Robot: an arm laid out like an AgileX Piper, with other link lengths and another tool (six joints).
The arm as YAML. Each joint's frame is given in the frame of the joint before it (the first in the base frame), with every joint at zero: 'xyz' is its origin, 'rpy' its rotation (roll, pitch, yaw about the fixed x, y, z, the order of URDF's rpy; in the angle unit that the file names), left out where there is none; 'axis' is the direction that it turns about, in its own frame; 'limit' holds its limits. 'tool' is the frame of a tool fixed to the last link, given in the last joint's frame.
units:
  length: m
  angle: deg
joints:
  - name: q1
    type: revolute
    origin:
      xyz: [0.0, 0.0, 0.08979]
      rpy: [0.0, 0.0, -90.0]
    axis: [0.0, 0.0, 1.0]
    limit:
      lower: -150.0
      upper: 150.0
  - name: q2
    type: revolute
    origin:
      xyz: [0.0, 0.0, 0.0]
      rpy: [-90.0, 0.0, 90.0]
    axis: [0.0, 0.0, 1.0]
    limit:
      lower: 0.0
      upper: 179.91
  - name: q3
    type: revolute
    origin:
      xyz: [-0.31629, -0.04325, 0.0]
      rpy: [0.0, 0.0, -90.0]
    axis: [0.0, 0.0, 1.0]
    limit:
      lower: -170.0
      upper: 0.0
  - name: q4
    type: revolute
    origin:
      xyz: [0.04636, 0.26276, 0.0]
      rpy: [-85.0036, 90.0, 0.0]
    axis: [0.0, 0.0, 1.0]
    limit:
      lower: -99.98
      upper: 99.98
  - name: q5
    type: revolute
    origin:
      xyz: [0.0, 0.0, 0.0]
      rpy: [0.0, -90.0, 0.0]
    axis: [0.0, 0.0, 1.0]
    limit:
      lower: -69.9
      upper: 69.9
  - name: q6
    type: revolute
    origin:
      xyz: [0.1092, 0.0, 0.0]
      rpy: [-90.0, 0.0, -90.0]
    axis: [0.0, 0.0, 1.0]
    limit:
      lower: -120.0
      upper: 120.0
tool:
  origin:
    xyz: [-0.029, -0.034, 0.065]
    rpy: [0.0, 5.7, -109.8]
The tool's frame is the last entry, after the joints.
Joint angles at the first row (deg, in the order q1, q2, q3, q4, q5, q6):
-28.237, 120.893, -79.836, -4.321, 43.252, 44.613
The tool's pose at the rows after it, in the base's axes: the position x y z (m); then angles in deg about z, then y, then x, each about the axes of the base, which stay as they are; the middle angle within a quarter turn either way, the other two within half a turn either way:
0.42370 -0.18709 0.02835 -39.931 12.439 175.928
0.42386 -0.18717 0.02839 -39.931 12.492 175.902
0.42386 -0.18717 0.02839 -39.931 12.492 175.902
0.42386 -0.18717 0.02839 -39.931 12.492 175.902
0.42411 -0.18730 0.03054 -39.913 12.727 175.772
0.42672 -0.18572 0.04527 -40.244 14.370 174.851
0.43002 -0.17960 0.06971 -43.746 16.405 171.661
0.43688 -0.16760 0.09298 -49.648 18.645 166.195
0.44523 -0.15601 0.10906 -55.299 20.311 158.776
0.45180 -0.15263 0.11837 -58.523 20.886 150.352
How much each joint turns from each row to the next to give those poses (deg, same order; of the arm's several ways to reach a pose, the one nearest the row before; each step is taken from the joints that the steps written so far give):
0.001, 0.000, 0.000, 0.001, 0.000, 0.001
-0.001, 0.000, -0.001, -0.001, -0.058, -0.001
0.000, 0.000, 0.000, 0.000, 0.000, 0.000
0.000, 0.000, 0.000, 0.000, 0.000, 0.000
0.001, -0.267, 0.001, 0.000, -0.001, 0.001
0.362, -1.827, 0.002, -0.154, -0.066, 0.000
1.762, -3.202, 0.000, -3.493, -0.112, 0.050
3.656, -3.002, -0.003, -7.750, -0.766, 1.727
4.663, -1.759, -0.001, -11.989, -0.174, 5.092
3.989, -0.376, 0.003, -13.381, 1.604, 7.289

